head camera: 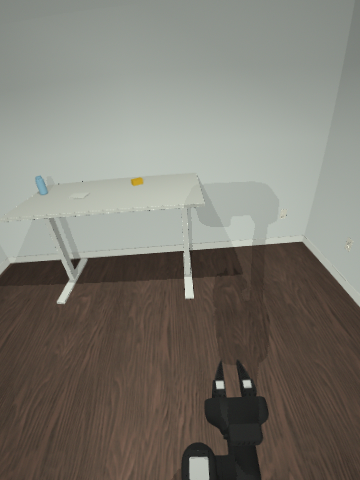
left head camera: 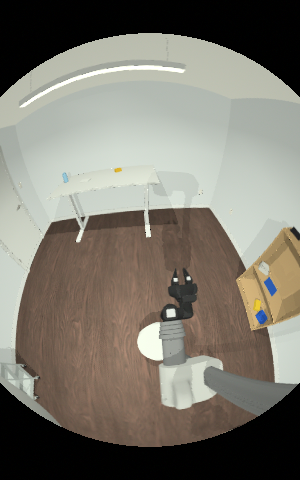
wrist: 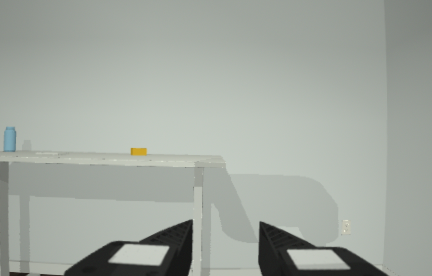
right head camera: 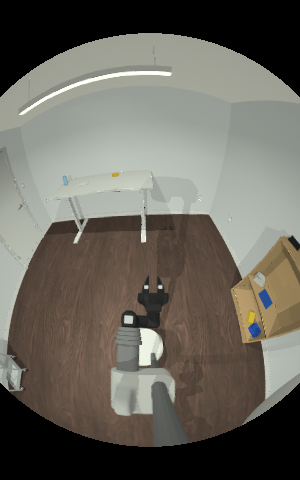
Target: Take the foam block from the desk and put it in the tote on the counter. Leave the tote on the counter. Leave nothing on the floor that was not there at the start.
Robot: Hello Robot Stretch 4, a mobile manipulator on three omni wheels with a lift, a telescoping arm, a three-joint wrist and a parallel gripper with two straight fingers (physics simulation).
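Places are measured from the robot's base along level axes (x ahead, y left, z up), in centimetres.
Pixels of known places: gripper, between the fingertips: (head camera: 229,361) (left head camera: 178,268) (wrist: 225,241) (right head camera: 152,275); robot's base, origin of its link: (left head camera: 157,340) (right head camera: 142,345).
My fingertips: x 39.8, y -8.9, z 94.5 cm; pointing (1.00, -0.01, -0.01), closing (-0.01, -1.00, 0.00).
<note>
For each thing: its top centre in the pictures, then the offset to it from my fingertips. "spot": a spot on its surface instead. Level surfaces: height alone.
- orange-yellow foam block, centre of its top: (wrist: 138,148) (head camera: 136,179) (left head camera: 117,168) (right head camera: 114,172) dx +160.0, dy +53.8, dz +2.2 cm
- white desk, height of its surface: dz -2.3 cm
- flat white item, centre of its top: (wrist: 52,152) (head camera: 78,195) dx +138.7, dy +99.8, dz -1.3 cm
- wooden shelf unit, a spot on its surface: (right head camera: 238,315) (left head camera: 245,303) spot: dx -19.8, dy -112.2, dz -93.7 cm
An orange-yellow foam block (head camera: 137,181) (left head camera: 118,170) (right head camera: 115,175) (wrist: 138,151) lies on the white desk (head camera: 165,192) (left head camera: 142,176) (right head camera: 137,182) (wrist: 175,159), towards its right part and near the wall. My gripper (head camera: 229,362) (left head camera: 181,271) (right head camera: 153,278) (wrist: 225,241) is open and empty. It is well in front of the desk, far from the block, and to the right of it in the wrist view. The counter and the tote do not show in these views.
A blue bottle (head camera: 41,185) (wrist: 10,139) and a flat white item (head camera: 80,195) are on the desk's left part. A wooden shelf unit (left head camera: 245,302) (right head camera: 238,315) with blue and yellow items stands at the right. A wheeled cart is at the lower left of both side head views.
</note>
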